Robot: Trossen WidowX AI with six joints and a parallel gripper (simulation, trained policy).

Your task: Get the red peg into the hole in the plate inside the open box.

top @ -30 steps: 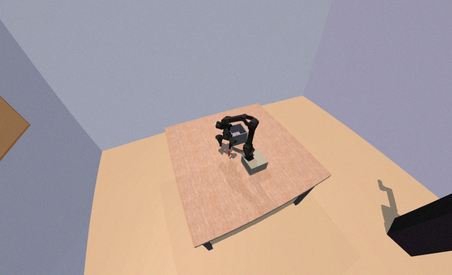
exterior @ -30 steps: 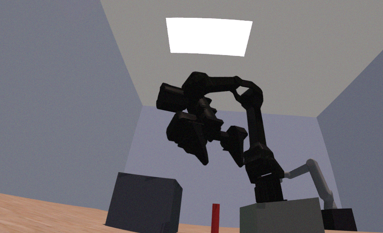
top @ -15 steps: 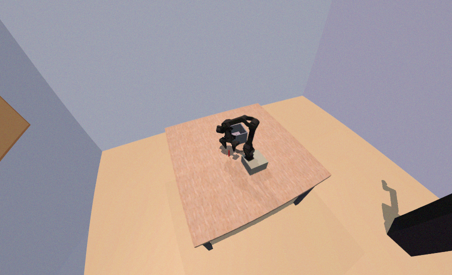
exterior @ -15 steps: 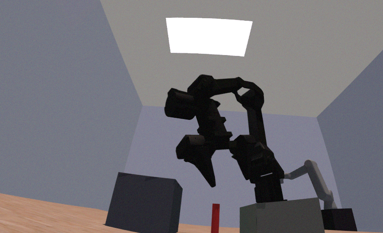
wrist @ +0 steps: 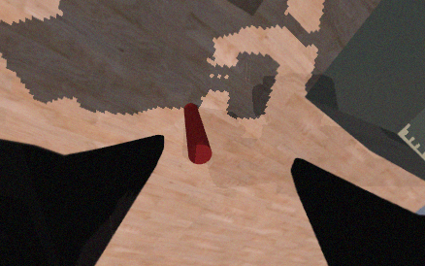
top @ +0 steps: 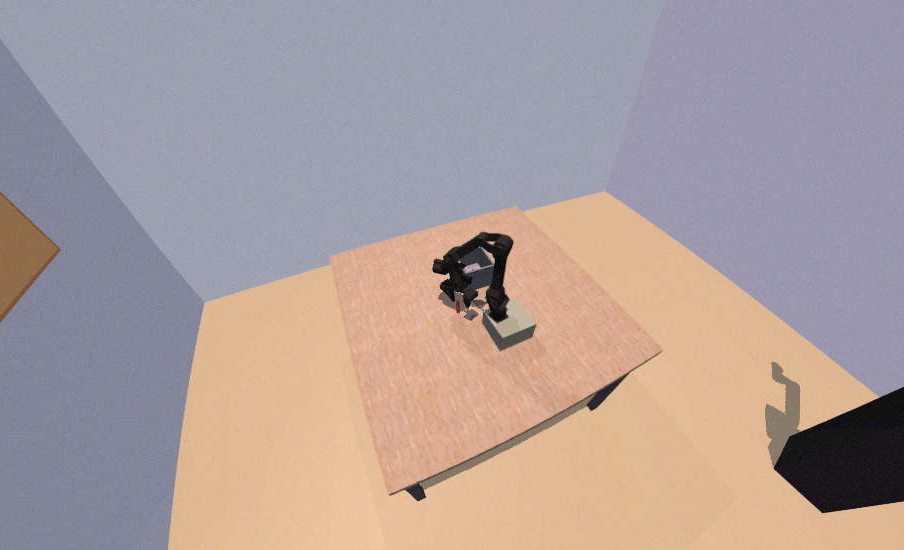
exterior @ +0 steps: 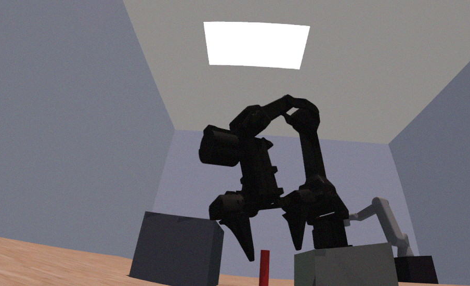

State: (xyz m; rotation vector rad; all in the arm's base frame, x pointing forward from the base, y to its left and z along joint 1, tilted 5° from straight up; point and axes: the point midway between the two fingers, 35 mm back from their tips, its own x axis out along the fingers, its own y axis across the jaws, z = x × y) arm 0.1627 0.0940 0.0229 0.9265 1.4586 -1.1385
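My gripper tip is 3 cm above the red peg and 2 cm short of it. Also, from my gripper tip: grey plate: 19 cm to the right, 17 cm ahead, 3 cm below.
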